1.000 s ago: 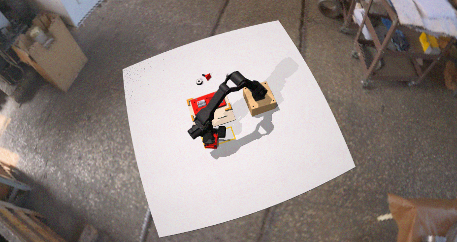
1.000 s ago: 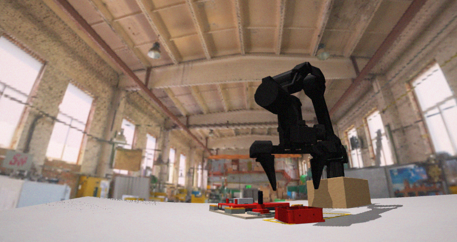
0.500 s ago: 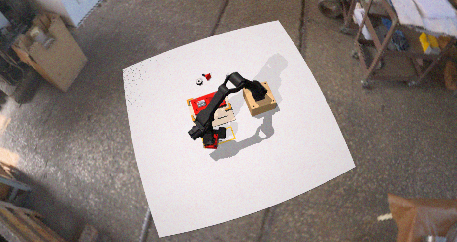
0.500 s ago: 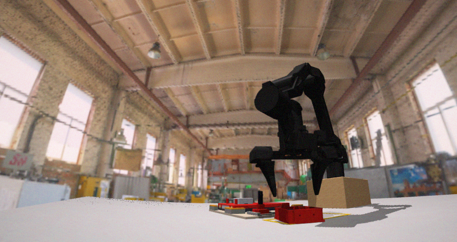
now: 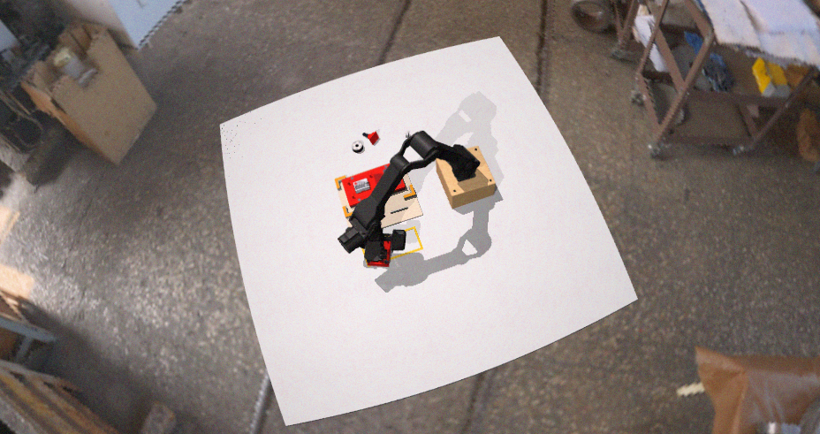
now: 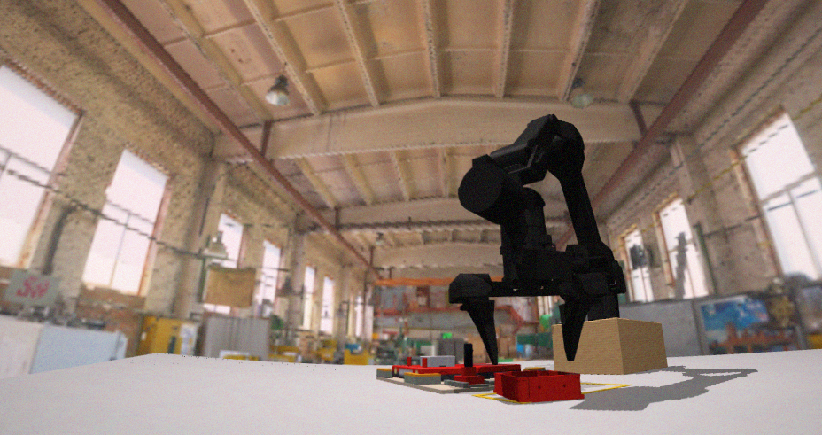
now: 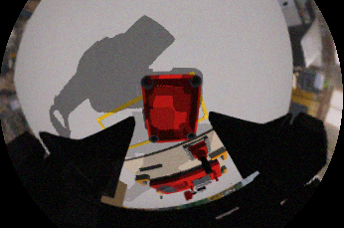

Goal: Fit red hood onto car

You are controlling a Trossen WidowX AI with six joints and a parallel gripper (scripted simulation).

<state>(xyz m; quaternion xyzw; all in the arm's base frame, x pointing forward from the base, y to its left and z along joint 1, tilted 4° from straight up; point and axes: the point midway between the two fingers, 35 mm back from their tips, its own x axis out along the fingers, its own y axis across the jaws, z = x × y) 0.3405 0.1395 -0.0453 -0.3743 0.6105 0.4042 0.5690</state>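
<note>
Now: gripper tip 30 mm above the red hood. Round my gripper tip: wheel (40 mm behind, 410 mm to the right, 30 mm below); grey engine block (10 mm behind, 240 mm to the right, 10 mm below).
</note>
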